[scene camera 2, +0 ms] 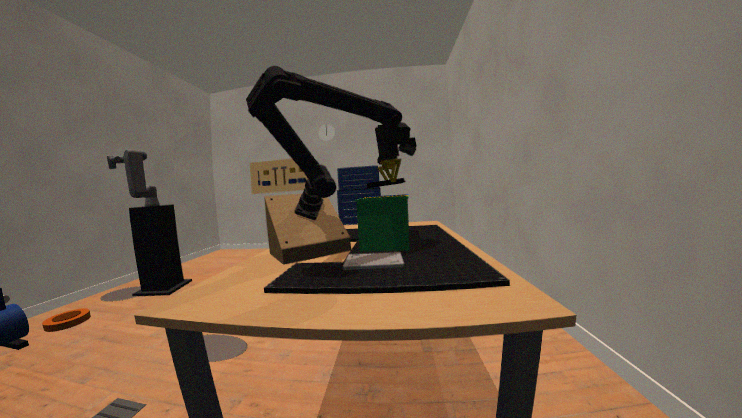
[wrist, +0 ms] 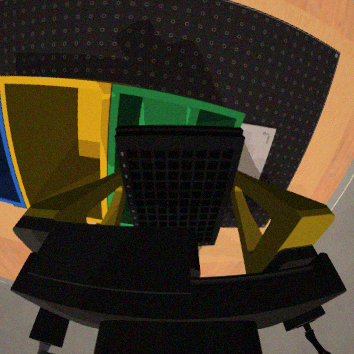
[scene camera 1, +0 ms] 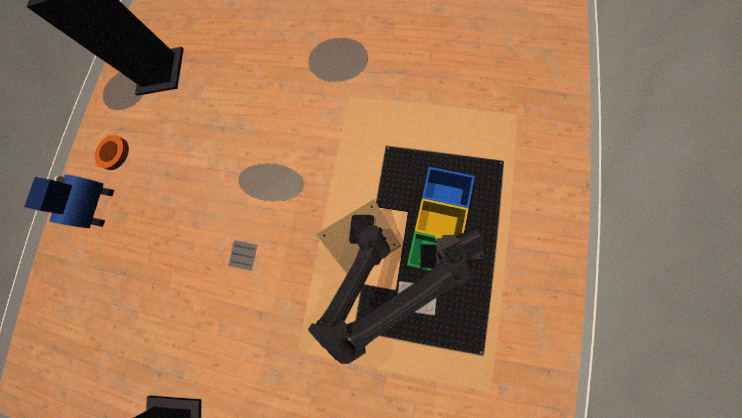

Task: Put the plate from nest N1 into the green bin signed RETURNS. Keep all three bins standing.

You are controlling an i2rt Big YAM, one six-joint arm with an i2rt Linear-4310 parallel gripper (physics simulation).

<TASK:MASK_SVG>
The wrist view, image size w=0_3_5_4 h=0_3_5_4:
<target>my gripper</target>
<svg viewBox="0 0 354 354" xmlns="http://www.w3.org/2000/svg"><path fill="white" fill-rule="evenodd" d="M12 228L14 234L32 252L26 258L10 290L57 315L82 325L98 328L93 354L262 354L257 329L272 326L293 318L346 291L328 255L325 252L317 254L313 247L315 241L334 220L334 214L327 205L261 181L239 170L235 172L230 196L246 274L200 277L197 235L192 229L186 227L120 225L126 196L120 170L31 204ZM242 191L267 210L270 215L270 222L263 234L248 209ZM114 191L108 209L100 224L87 223L86 215L88 211Z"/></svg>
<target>green bin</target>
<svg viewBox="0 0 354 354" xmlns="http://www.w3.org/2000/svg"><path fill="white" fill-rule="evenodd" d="M125 196L120 225L133 226ZM114 191L107 196L108 206L110 204ZM107 175L120 170L114 139L116 134L115 127L117 125L211 125L240 127L245 113L187 95L143 86L135 87L112 83Z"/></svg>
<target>yellow bin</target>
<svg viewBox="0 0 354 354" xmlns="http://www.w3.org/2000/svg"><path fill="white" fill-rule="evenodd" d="M108 197L105 197L88 211L86 215L87 221L101 222L108 209ZM0 76L0 100L8 147L17 181L27 208L33 203L107 176L112 83L135 87L137 85L74 77Z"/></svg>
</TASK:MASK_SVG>
